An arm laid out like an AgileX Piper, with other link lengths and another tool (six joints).
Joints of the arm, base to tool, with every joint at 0 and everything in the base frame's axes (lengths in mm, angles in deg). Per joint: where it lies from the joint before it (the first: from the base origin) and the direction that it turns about. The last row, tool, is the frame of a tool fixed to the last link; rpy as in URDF.
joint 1: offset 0 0 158.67 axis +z
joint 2: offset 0 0 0 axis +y
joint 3: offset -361.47 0 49.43 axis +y
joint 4: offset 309.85 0 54.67 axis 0.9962 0 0.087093
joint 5: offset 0 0 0 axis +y
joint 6: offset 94.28 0 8.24 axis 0.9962 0 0.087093
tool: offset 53.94 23 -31.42 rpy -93.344 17.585 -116.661
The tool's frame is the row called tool.
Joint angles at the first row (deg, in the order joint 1, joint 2, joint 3, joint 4, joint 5, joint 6):
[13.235, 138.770, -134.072, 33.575, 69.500, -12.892]
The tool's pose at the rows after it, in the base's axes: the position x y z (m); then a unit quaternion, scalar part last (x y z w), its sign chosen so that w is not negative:
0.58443, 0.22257, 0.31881, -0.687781, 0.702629, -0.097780, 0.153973
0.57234, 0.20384, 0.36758, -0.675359, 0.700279, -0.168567, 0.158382
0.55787, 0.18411, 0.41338, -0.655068, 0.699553, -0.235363, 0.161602
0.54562, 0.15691, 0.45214, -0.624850, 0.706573, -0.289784, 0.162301
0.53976, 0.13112, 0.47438, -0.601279, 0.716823, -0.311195, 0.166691
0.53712, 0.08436, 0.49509, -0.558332, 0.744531, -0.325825, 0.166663
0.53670, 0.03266, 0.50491, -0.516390, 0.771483, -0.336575, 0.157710
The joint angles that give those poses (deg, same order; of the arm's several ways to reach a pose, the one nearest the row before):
[13.236, 133.613, -134.072, 27.387, 69.614, -11.459]
[13.235, 128.228, -134.071, 20.283, 69.728, -10.142]
[13.236, 123.187, -134.075, 13.349, 69.788, -8.708]
[12.204, 118.944, -134.068, 7.621, 69.841, -7.220]
[10.084, 116.598, -134.075, 6.188, 69.845, -6.875]
[5.328, 114.479, -134.133, 5.730, 69.845, -5.787]
[-0.172, 113.447, -134.133, 5.672, 69.845, -5.328]

